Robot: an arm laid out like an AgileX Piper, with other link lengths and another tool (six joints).
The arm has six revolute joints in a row. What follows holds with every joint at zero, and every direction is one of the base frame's. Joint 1 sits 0.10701 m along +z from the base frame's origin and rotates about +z. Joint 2 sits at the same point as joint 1 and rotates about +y. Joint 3 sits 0.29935 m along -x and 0.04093 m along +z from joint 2 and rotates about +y. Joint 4 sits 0.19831 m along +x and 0.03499 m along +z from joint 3 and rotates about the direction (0.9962, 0, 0.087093). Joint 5 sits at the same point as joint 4 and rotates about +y. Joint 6 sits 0.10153 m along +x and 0.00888 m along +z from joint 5 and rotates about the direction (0.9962, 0, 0.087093). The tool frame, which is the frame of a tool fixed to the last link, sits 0.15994 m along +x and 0.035 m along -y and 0.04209 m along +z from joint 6; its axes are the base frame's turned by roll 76.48, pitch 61.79 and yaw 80.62 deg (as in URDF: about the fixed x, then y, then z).
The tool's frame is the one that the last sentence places.
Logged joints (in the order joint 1, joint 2, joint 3, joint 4, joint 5, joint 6), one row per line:
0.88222, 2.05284, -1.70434, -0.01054, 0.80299, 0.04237
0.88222, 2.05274, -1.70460, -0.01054, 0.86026, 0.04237
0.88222, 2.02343, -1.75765, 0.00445, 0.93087, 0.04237
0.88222, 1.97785, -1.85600, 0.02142, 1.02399, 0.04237
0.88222, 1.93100, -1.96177, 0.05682, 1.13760, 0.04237
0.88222, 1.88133, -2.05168, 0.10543, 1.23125, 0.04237
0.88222, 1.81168, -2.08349, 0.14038, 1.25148, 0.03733
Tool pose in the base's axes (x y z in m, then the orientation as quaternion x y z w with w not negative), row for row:
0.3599, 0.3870, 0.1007, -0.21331, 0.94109, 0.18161, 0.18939
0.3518, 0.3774, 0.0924, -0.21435, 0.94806, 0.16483, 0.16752
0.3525, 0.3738, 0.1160, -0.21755, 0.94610, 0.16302, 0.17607
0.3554, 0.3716, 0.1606, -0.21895, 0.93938, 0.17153, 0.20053
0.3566, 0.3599, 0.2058, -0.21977, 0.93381, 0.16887, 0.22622
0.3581, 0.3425, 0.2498, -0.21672, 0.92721, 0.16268, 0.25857
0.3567, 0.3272, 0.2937, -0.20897, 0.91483, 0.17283, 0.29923
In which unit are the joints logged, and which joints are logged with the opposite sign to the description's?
The joints are logged in radians. Opposite sign: joint 4, joint 6.
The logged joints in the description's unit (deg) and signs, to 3 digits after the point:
50.547, 117.619, -97.651, 0.604, 46.008, -2.428
50.547, 117.613, -97.666, 0.604, 49.289, -2.428
50.547, 115.934, -100.706, -0.255, 53.335, -2.428
50.547, 113.322, -106.341, -1.227, 58.670, -2.428
50.547, 110.638, -112.401, -3.256, 65.180, -2.428
50.547, 107.792, -117.553, -6.041, 70.545, -2.428
50.547, 103.802, -119.375, -8.043, 71.705, -2.139

